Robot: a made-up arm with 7 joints.
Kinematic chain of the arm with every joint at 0, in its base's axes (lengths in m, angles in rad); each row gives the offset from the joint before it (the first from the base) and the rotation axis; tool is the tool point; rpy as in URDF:
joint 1: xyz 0 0 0.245 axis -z
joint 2: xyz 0 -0.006 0.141 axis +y
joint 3: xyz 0 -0.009 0.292 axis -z
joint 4: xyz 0 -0.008 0.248 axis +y
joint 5: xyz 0 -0.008 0.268 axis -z
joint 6: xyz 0 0 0.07 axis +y
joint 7: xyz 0 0 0.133 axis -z
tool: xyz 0 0 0 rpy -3.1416 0 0
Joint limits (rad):
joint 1: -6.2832..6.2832
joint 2: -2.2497..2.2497
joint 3: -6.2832..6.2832
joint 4: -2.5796..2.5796
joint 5: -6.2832..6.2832
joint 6: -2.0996..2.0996
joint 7: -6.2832..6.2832
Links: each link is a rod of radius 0.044 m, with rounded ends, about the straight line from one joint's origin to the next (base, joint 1, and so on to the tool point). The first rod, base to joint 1, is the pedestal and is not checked.
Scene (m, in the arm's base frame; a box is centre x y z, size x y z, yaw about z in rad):
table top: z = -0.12
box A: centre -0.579 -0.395 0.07 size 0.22 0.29 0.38 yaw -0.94
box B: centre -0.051 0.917 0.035 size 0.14 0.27 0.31 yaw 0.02
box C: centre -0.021 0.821 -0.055 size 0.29 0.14 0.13 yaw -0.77
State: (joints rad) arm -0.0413 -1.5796 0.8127 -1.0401 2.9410 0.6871 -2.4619
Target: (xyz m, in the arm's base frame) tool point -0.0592 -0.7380 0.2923
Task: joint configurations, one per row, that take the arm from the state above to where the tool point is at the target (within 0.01 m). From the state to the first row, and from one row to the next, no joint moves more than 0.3 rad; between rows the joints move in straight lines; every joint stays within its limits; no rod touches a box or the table.
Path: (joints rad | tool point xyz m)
1: -0.2848 -1.3342 0.6809 -1.1250 2.9207 0.7593 -2.4619 | -0.7478 0.0186 0.1903
2: -0.5283 -1.0888 0.5491 -1.2100 2.9005 0.8314 -2.4619 | -0.7064 -0.2065 0.3188
3: -0.7719 -0.8435 0.4174 -1.2949 2.8802 0.9036 -2.4619 | -0.5790 -0.3950 0.4486
4: -0.9813 -0.9234 0.2788 -1.2605 2.8455 0.8957 -2.4619 | -0.4471 -0.5620 0.3913
5: -1.1908 -1.0033 0.1402 -1.2261 2.8108 0.8878 -2.4619 | -0.2674 -0.6801 0.3386
6: -1.4002 -1.0832 0.0016 -1.1917 2.7760 0.8800 -2.4619 | -0.0592 -0.7380 0.2923

